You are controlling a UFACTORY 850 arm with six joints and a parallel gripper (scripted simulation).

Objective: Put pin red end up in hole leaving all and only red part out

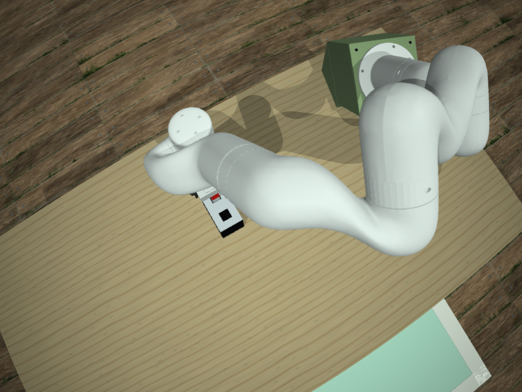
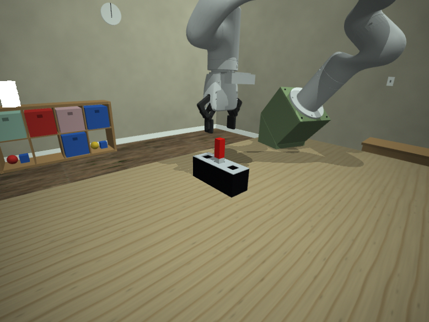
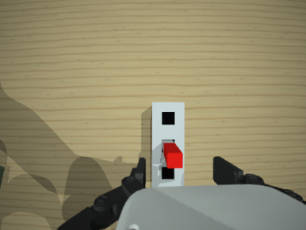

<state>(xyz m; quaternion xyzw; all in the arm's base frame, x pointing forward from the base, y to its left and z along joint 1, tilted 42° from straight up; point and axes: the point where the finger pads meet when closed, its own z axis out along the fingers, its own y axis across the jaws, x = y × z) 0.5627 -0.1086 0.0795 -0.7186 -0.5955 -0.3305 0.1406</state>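
My hand is 60 mm above the pin. Also, from my hand: block 150 mm below.
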